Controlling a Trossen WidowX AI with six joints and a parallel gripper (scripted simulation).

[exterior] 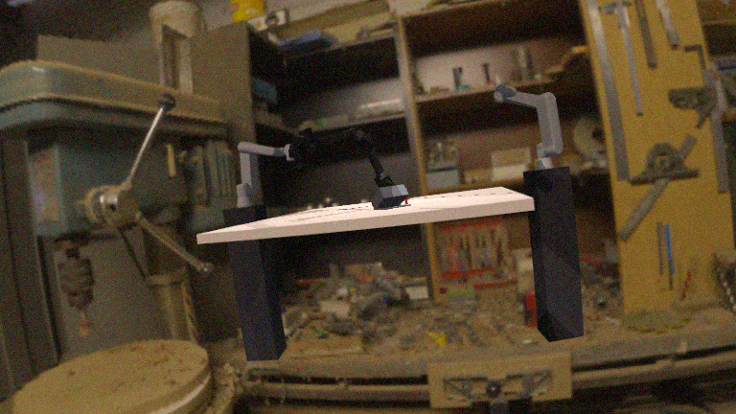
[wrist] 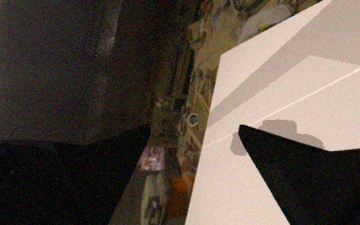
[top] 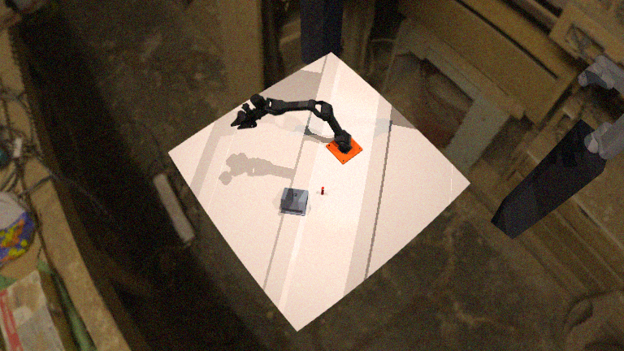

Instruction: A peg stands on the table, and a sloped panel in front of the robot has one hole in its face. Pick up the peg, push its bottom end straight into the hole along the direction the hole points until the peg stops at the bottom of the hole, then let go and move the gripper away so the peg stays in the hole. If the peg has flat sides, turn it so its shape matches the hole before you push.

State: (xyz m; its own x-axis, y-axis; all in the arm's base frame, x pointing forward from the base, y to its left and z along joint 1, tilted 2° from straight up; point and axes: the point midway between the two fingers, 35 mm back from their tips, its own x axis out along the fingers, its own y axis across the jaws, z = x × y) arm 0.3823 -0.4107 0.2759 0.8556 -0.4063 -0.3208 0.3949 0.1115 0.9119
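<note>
Now: gripper tip 510 mm to the right of the red peg, 220 mm above it and 120 mm past it. Round my gripper tip: grey sloped panel (430 mm to the left, 230 mm below, 10 mm ahead).
</note>
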